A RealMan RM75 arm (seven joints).
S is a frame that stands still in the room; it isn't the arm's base.
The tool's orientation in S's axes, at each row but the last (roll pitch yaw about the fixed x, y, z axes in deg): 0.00 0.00 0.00; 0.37 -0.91 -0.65; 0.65 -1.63 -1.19; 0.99 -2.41 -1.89; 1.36 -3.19 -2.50; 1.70 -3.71 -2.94; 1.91 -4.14 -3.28; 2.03 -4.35 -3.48; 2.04 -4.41 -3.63
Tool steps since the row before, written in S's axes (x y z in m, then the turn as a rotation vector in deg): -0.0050 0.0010 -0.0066 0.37 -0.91 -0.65; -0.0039 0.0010 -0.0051 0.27 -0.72 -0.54; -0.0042 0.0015 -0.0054 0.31 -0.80 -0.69; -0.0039 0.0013 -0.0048 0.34 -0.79 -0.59; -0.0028 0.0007 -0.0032 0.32 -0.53 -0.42; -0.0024 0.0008 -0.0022 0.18 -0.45 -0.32; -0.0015 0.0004 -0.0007 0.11 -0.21 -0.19; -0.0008 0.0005 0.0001 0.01 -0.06 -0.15; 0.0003 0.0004 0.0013 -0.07 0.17 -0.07
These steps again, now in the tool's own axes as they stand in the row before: -0.0050 0.0010 -0.0066 0.37 -0.91 -0.65; -0.0040 0.0009 -0.0050 0.27 -0.72 -0.54; -0.0044 0.0014 -0.0053 0.31 -0.80 -0.69; -0.0041 0.0011 -0.0046 0.34 -0.79 -0.59; -0.0030 0.0005 -0.0031 0.32 -0.53 -0.43; -0.0026 0.0006 -0.0021 0.18 -0.45 -0.32; -0.0016 0.0003 -0.0006 0.11 -0.21 -0.19; -0.0008 0.0005 0.0001 0.00 -0.06 -0.15; 0.0004 0.0005 0.0013 -0.09 0.16 -0.07
